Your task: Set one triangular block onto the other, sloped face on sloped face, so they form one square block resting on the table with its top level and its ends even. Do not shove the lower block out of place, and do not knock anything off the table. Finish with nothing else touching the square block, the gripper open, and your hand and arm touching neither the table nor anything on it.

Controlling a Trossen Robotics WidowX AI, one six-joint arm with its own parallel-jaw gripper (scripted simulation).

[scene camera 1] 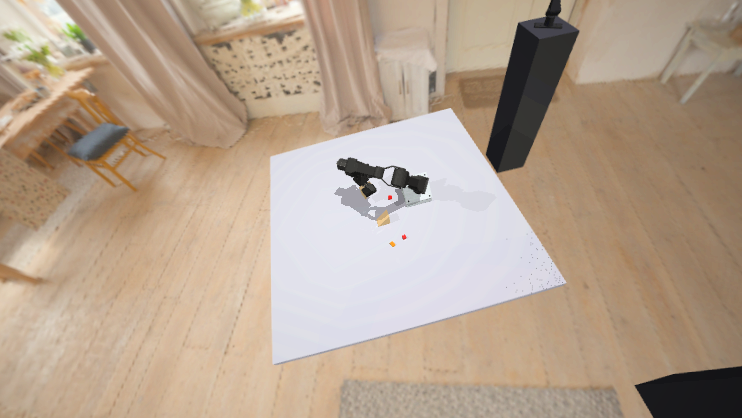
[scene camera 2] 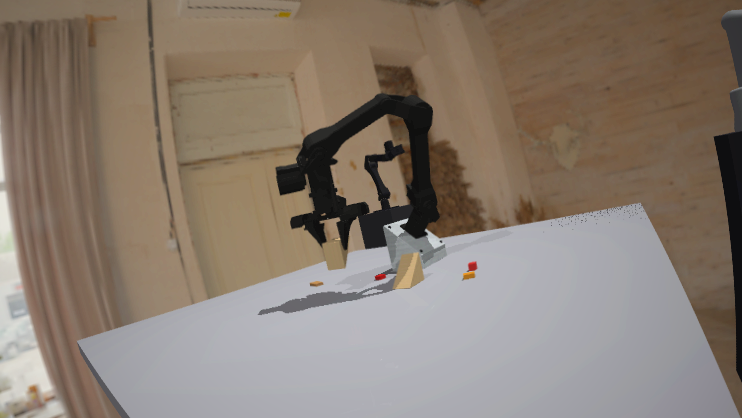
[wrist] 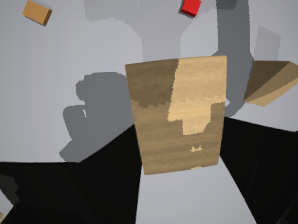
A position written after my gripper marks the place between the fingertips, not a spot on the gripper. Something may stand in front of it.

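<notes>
My gripper (scene camera 2: 336,251), visible. Gripper (wrist: 173,124), likewise.
</notes>
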